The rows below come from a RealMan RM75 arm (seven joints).
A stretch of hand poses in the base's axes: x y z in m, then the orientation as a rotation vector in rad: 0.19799, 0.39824, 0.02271, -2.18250, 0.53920, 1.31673; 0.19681, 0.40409, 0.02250, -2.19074, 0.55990, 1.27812; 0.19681, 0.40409, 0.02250, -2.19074, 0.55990, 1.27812; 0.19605, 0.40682, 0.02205, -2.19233, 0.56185, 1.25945; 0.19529, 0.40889, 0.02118, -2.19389, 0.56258, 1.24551; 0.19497, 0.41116, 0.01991, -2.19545, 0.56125, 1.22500; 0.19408, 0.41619, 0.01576, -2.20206, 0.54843, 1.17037; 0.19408, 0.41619, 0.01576, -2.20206, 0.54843, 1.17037; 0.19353, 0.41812, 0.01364, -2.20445, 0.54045, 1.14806; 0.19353, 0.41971, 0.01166, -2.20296, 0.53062, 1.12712; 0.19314, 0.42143, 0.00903, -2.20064, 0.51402, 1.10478; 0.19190, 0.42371, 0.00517, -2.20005, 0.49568, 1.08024
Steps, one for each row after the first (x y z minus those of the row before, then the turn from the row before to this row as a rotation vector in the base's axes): -0.00118, 0.00585, -0.00021, -0.00946, -0.02337, -0.02200; 0.00000, 0.00000, 0.00000, 0.00000, 0.00000, 0.00000; -0.00076, 0.00273, -0.00045, 0.00109, -0.01271, -0.00756; -0.00076, 0.00207, -0.00087, 0.00082, -0.00975, -0.00507; -0.00032, 0.00227, -0.00127, 0.00287, -0.01481, -0.00651; -0.00089, 0.00503, -0.00415, 0.00968, -0.04236, -0.01103; 0.00000, 0.00000, 0.00000, 0.00000, 0.00000, 0.00000; -0.00055, 0.00193, -0.00212, 0.00527, -0.01801, -0.00305; 0.00000, 0.00159, -0.00198, 0.00892, -0.01688, -0.00322; -0.00039, 0.00172, -0.00263, 0.01280, -0.01954, -0.00029; -0.00124, 0.00228, -0.00386, 0.01232, -0.02194, 0.00075
